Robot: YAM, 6 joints.
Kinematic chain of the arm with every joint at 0, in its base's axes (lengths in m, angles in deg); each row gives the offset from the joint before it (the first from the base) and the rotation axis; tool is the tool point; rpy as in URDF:
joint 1: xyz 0 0 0.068 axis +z
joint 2: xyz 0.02 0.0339 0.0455 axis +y
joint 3: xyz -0.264 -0.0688 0 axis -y
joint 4: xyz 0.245 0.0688 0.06 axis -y
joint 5: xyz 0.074 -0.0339 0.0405 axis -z
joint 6: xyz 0.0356 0 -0.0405 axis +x
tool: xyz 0 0 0 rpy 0 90 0
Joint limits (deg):
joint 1: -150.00..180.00
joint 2: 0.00..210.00
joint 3: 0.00..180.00
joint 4: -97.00..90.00
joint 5: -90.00..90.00
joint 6: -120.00..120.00
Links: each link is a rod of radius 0.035 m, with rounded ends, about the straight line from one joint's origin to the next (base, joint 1, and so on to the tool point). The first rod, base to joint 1, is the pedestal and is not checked.
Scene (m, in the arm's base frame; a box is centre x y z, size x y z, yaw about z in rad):
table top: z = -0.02
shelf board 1: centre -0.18 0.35 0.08 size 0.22 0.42 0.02 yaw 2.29
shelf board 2: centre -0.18 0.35 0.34 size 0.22 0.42 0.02 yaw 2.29
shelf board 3: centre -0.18 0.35 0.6 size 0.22 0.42 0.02 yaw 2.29
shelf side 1: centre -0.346 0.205 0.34 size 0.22 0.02 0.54 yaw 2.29
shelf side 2: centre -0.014 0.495 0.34 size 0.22 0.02 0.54 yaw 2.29
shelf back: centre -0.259 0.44 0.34 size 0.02 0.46 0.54 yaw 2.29
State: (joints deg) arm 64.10 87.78 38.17 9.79 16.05 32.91
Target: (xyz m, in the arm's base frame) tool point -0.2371 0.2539 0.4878
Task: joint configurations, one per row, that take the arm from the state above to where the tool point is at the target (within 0.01 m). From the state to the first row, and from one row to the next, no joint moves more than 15 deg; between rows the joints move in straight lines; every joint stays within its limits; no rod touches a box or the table.
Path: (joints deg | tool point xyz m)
1: 66.64 85.21 50.00 11.87 19.16 18.33 | 0.1422 0.2997 0.2417
2: 69.18 82.64 61.83 13.96 22.27 3.75 | 0.1344 0.3155 0.3316
3: 71.72 80.07 73.65 16.04 25.38 -10.83 | 0.1178 0.3079 0.4235
4: 74.26 77.50 85.48 18.13 28.50 -25.41 | 0.0955 0.2762 0.5110
5: 89.15 79.76 86.14 19.17 23.34 -10.83 | 0.0186 0.3059 0.5062
6: 104.05 82.03 86.80 20.20 18.19 3.75 | -0.0670 0.3134 0.5006
7: 118.95 84.29 87.45 21.24 13.04 18.33 | -0.1547 0.2962 0.4945
8: 133.85 86.55 88.11 22.28 7.89 32.91 | -0.2371 0.2539 0.4878

